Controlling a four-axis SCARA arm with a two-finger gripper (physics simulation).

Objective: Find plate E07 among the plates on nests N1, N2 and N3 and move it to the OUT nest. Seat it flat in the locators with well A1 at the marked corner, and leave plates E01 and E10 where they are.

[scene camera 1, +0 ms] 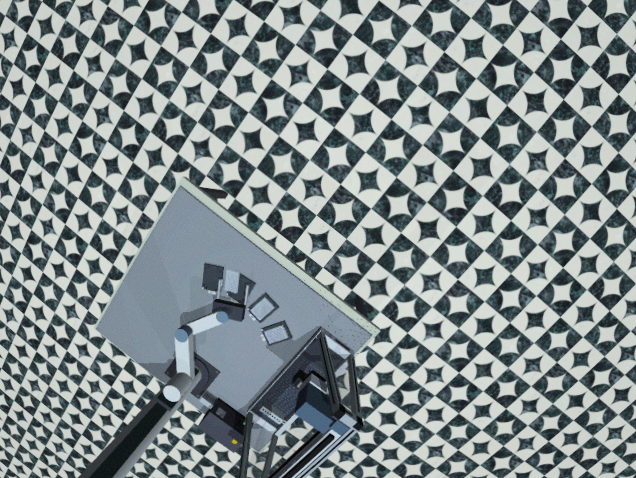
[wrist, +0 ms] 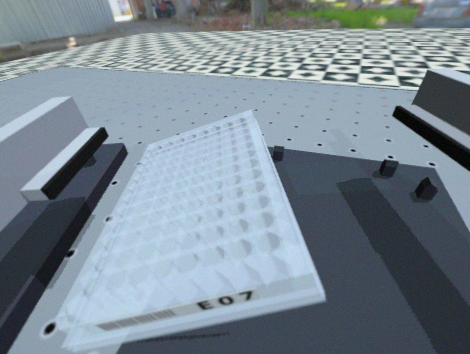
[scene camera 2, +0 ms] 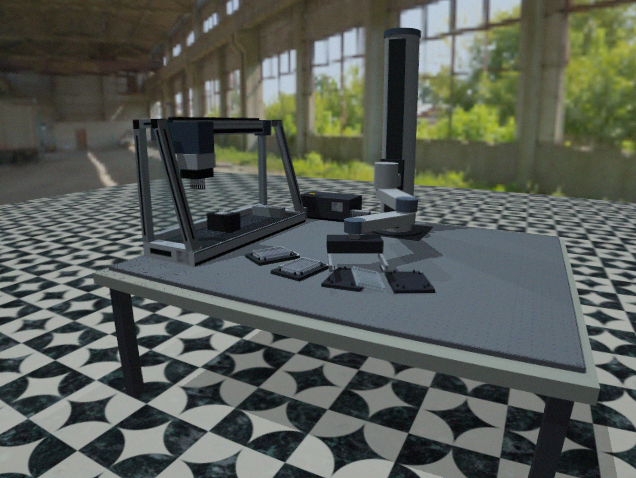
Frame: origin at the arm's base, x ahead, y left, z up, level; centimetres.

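Where they show: gripper, fingertip midpoint: [scene camera 1: 234,282] [wrist: 248,104] [scene camera 2: 358,268]; arm's base, origin of the base link: [scene camera 2: 395,232].
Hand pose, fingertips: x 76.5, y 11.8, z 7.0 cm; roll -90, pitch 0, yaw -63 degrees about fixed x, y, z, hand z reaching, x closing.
Things, the pixels of their centre, and the offset from my fingertips. "*": a spot on its surface instead. Level surfaces: height alone.
- Clear plate E07, body centre: [wrist: 195,186] [scene camera 2: 367,278] [scene camera 1: 231,281] dz -3.7, dx -2.6, dy +2.0 cm
- dark nest, body centre: [wrist: 323,263] [scene camera 2: 348,277] [scene camera 1: 240,289] dz -4.7, dx -3.7, dy -4.8 cm
- dark box, surface spot: [scene camera 2: 331,205] * dz +2.1, dx -80.1, dy -46.5 cm
- grey table, its level: dz -5.8 cm
Clear plate E07 [scene camera 1: 232,281] [scene camera 2: 369,278] [wrist: 195,225], its label readable in the wrist view, lies askew and looks tilted. It is partly over one dark nest [scene camera 2: 338,279] [wrist: 350,240] and partly over the gap towards another, bare nest [scene camera 1: 213,276] [scene camera 2: 411,282]. It is not flat in locators. My gripper [scene camera 1: 234,286] [scene camera 2: 358,268] [wrist: 248,104] is open above it, one finger to each side, with nothing between the pads. Two more clear plates sit on their nests: one plate [scene camera 1: 263,308] [scene camera 2: 299,266] and another plate [scene camera 1: 276,334] [scene camera 2: 272,253]; their labels are unreadable. The A1 mark is not discernible.
A framed gantry machine [scene camera 1: 330,370] [scene camera 2: 178,205] stands at the table's end beyond the two plates. A dark box [scene camera 1: 221,424] [scene camera 2: 331,205] with a yellow mark is near the arm's column [scene camera 1: 133,431] [scene camera 2: 409,102]. Everything stands on the grey table [scene camera 1: 169,231] [scene camera 2: 473,308].
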